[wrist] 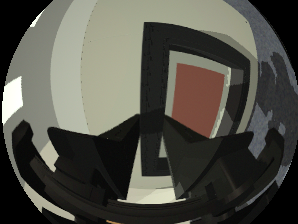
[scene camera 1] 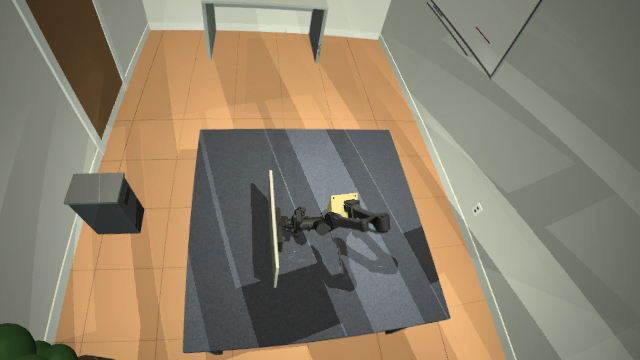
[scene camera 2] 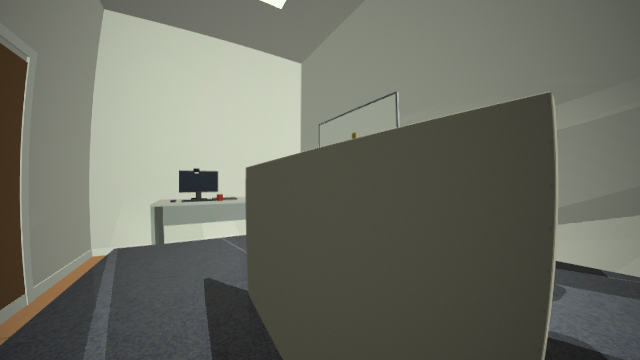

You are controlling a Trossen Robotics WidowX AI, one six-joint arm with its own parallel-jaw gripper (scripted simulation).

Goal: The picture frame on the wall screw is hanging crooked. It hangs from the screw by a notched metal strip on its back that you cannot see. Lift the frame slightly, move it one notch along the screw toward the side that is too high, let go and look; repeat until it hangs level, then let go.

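Wrist view: my gripper [wrist: 151, 118], a picture frame [wrist: 196, 79], a wall panel [wrist: 110, 70]. Wall panel [scene camera 2: 444, 232] visible too. Scene camera 2 misses the picture frame, hidden by the wall panel.
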